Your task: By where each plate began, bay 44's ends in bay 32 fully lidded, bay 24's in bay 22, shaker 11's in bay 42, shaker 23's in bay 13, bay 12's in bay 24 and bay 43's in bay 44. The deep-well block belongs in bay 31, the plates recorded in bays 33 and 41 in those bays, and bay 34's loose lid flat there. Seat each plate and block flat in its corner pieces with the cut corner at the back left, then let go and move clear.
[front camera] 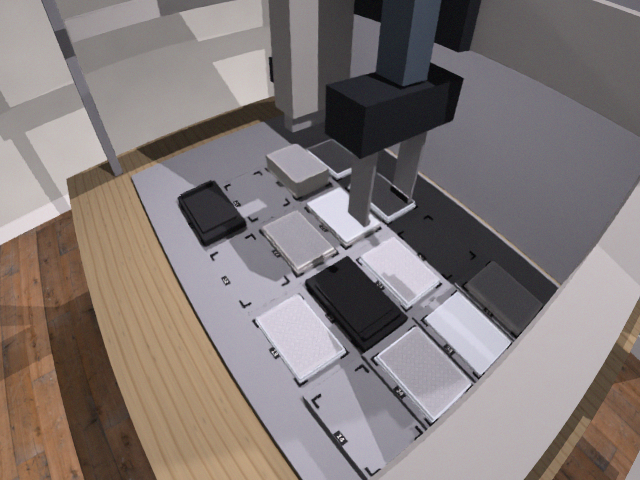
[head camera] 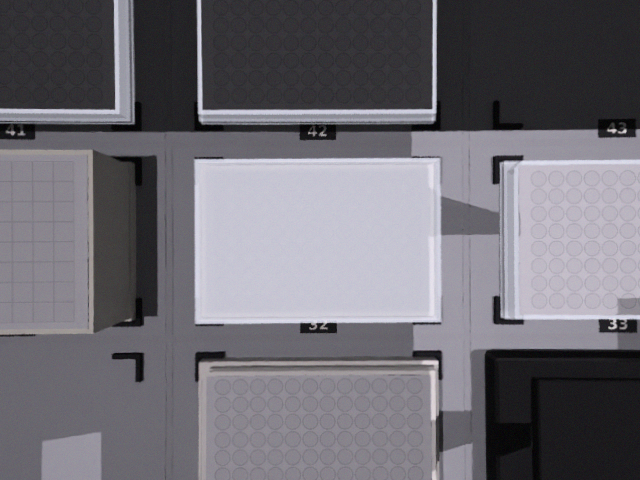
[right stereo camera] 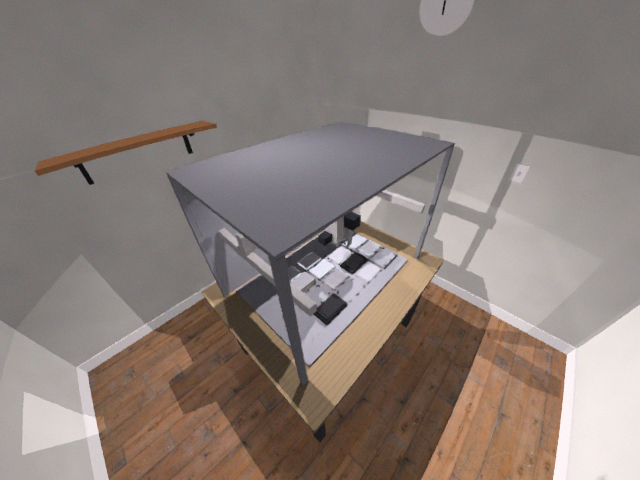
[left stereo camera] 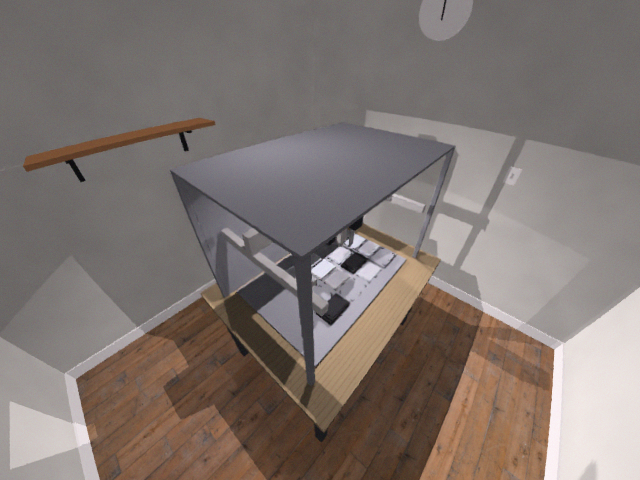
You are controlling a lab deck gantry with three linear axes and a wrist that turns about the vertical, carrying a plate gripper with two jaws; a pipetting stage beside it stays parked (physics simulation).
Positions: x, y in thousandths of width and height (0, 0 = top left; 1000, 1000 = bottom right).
Scene:
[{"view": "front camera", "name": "my gripper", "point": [595, 430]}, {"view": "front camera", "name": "deep-well block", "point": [465, 355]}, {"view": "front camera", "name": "plate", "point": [476, 716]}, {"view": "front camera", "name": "translucent lid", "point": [520, 434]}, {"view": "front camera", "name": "plate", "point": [649, 759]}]

